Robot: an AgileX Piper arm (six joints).
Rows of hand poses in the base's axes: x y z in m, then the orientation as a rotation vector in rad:
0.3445 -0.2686 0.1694 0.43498 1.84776 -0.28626
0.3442 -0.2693 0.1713 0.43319 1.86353 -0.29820
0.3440 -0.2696 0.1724 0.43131 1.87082 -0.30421
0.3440 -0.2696 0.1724 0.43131 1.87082 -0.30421
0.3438 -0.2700 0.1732 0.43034 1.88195 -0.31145
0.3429 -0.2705 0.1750 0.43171 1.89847 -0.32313
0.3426 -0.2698 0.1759 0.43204 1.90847 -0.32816
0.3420 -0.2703 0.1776 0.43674 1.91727 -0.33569
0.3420 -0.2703 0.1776 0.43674 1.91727 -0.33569
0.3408 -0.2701 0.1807 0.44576 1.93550 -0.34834
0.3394 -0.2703 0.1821 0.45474 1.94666 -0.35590
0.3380 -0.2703 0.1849 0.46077 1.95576 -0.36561
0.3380 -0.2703 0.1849 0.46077 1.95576 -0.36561
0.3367 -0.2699 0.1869 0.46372 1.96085 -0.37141
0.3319 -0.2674 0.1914 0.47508 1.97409 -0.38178
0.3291 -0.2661 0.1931 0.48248 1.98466 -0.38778
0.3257 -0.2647 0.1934 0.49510 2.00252 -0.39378
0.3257 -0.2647 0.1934 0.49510 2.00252 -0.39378
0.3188 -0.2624 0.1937 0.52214 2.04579 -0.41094
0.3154 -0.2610 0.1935 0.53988 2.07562 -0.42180
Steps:
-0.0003 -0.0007 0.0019 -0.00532 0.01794 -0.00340
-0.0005 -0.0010 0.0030 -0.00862 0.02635 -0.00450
-0.0005 -0.0010 0.0030 -0.00862 0.02635 -0.00450
-0.0007 -0.0014 0.0038 -0.01140 0.03875 -0.00651
-0.0016 -0.0019 0.0056 -0.01465 0.05741 -0.01188
-0.0019 -0.0012 0.0065 -0.01552 0.06822 -0.01377
-0.0025 -0.0017 0.0082 -0.01604 0.07850 -0.01998
-0.0025 -0.0017 0.0082 -0.01604 0.07850 -0.01998
-0.0037 -0.0015 0.0113 -0.01553 0.09910 -0.03084
-0.0051 -0.0017 0.0127 -0.01332 0.11172 -0.03971
-0.0065 -0.0017 0.0155 -0.01443 0.12288 -0.04780
-0.0065 -0.0017 0.0155 -0.01443 0.12288 -0.04780
-0.0078 -0.0013 0.0175 -0.01549 0.12921 -0.05220
-0.0126 0.0012 0.0220 -0.01336 0.14460 -0.06380
-0.0154 0.0025 0.0237 -0.01106 0.15632 -0.07079
-0.0188 0.0039 0.0240 -0.00449 0.17511 -0.08062
-0.0188 0.0039 0.0240 -0.00449 0.17511 -0.08062
-0.0257 0.0062 0.0243 0.00799 0.22134 -0.10314
-0.0291 0.0076 0.0241 0.01674 0.25302 -0.11745

